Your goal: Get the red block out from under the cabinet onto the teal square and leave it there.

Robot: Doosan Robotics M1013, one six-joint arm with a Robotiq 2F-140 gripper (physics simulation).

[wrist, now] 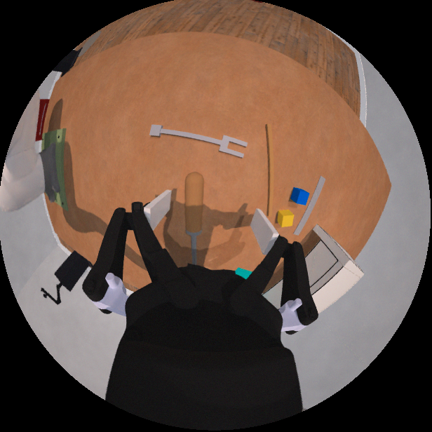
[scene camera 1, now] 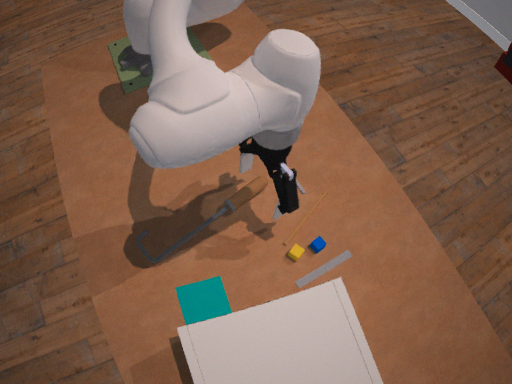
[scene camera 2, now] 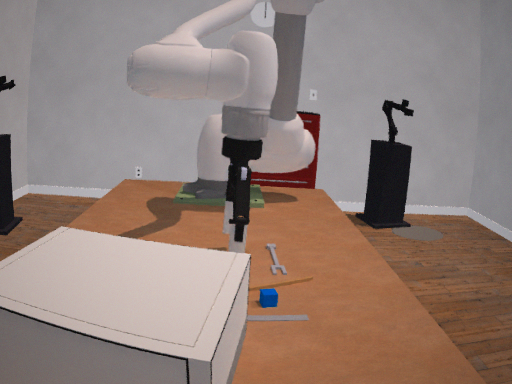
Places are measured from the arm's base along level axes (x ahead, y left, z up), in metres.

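Where they show: gripper, fingertip midpoint: (scene camera 1: 261, 192) (scene camera 2: 232, 244); arm's base, origin of the base link: (scene camera 2: 219, 192).
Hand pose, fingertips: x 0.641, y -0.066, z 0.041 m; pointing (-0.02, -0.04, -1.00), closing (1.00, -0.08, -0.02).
Observation:
Things, the pixels of their centre, and the offset from my fingertips. "*": a spot on its surface instead.
- white cabinet, body centre: (scene camera 2: 112, 320) (scene camera 1: 281, 373) 0.014 m up, 0.338 m ahead, 0.217 m right
- teal square, surface spot: (scene camera 1: 204, 300) * 0.053 m down, 0.115 m ahead, 0.242 m right
- hooked tool with a wooden handle, surface spot: (scene camera 1: 248, 194) * 0.023 m down, 0.023 m back, 0.019 m right
- yellow block, body centre: (scene camera 1: 296, 252) 0.041 m down, 0.150 m ahead, 0.017 m right
- blue block, body centre: (scene camera 2: 268, 298) (scene camera 1: 318, 244) 0.041 m down, 0.166 m ahead, 0.035 m left
- thin stick, body centre: (scene camera 2: 273, 285) (scene camera 1: 306, 217) 0.050 m down, 0.095 m ahead, 0.064 m left
- flat grey bar, body centre: (scene camera 2: 263, 318) (scene camera 1: 324, 268) 0.053 m down, 0.217 m ahead, 0.014 m left
- grey forked tool, body centre: (scene camera 2: 275, 258) 0.050 m down, 0.043 m back, 0.104 m left
The red block does not show in any view; the space under the white cabinet (scene camera 1: 280, 340) (scene camera 2: 125, 290) (wrist: 340, 287) is hidden. The teal square (scene camera 1: 204, 300) (wrist: 243, 273) lies flat beside the cabinet's edge, largely hidden by the gripper in the wrist view. My gripper (scene camera 1: 261, 187) (scene camera 2: 232, 235) (wrist: 212, 208) is open and empty, pointing down above the table. A hooked tool with a wooden handle (scene camera 1: 248, 194) (wrist: 194, 202) lies on the table. In the wrist view its handle appears between the spread fingers, nearer the left one. Its grey rod ends in a bent hook.
A yellow block (scene camera 1: 296, 252) (wrist: 285, 218) and a blue block (scene camera 1: 317, 244) (scene camera 2: 268, 298) (wrist: 300, 196) lie between a thin stick (scene camera 1: 306, 218) (scene camera 2: 285, 284) (wrist: 270, 170) and a flat grey bar (scene camera 1: 324, 269) (scene camera 2: 278, 318) (wrist: 311, 205). A grey forked tool (scene camera 2: 274, 257) (wrist: 192, 136) lies beyond the handle.

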